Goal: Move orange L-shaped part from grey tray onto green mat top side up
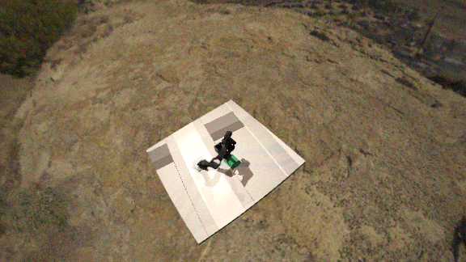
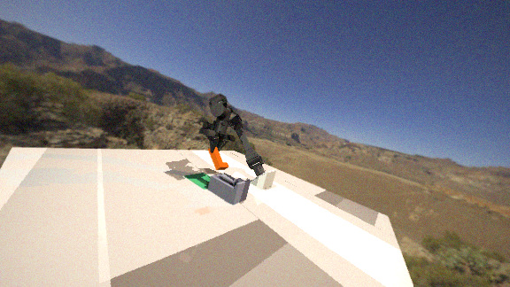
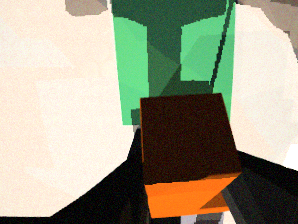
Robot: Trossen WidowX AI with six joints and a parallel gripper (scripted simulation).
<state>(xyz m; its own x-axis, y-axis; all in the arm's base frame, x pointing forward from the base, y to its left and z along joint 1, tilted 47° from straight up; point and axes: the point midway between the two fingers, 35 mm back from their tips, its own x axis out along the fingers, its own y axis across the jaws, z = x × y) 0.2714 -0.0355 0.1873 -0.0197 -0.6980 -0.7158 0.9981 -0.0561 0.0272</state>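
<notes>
Right now my gripper tip is 3 cm to the right of the orange L-shaped part, 3 cm above it and 1 cm past it. The rest, counted from my gripper tip: green mat (16 cm below, 3 cm to the right).
</notes>
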